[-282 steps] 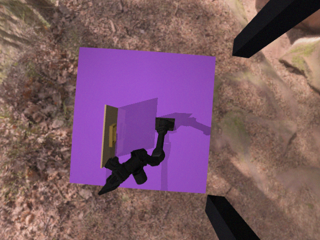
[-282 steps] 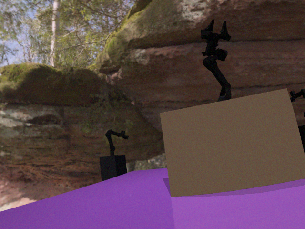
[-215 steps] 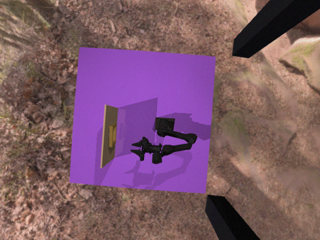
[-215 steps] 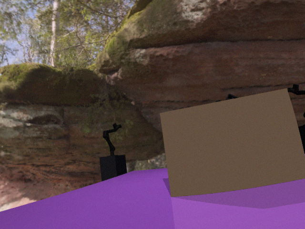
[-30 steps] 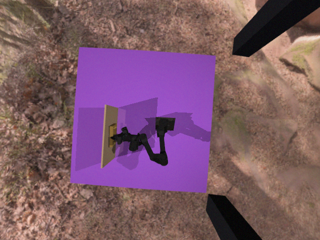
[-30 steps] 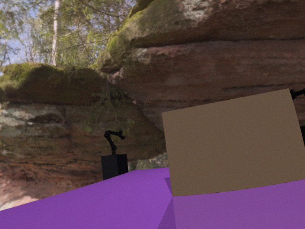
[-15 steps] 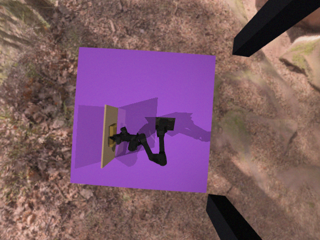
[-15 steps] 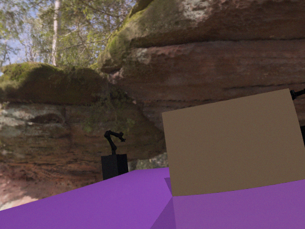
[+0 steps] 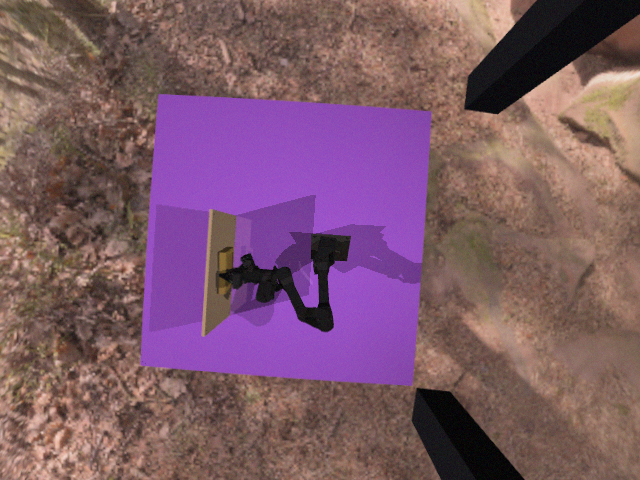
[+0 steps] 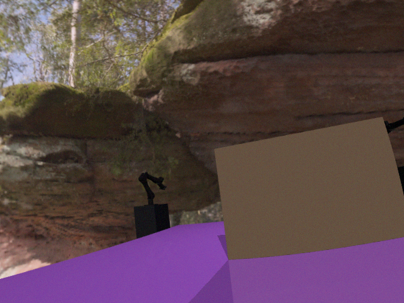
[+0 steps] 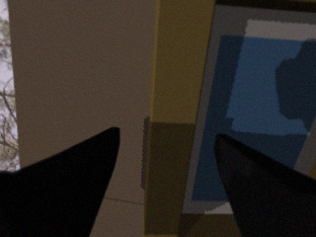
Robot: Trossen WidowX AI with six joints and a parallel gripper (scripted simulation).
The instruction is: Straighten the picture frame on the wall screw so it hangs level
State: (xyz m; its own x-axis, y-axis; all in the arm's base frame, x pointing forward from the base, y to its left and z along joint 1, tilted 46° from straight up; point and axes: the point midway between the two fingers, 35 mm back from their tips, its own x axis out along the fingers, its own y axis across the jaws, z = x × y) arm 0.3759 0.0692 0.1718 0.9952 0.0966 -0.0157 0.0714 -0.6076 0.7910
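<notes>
My gripper tip is now 1 cm short of the picture frame, 1 cm to the left of it and 5 cm above it. From my gripper tip the other things lie so: tan wall panel (2 cm ahead, 1 cm to the right, 6 cm below).
</notes>
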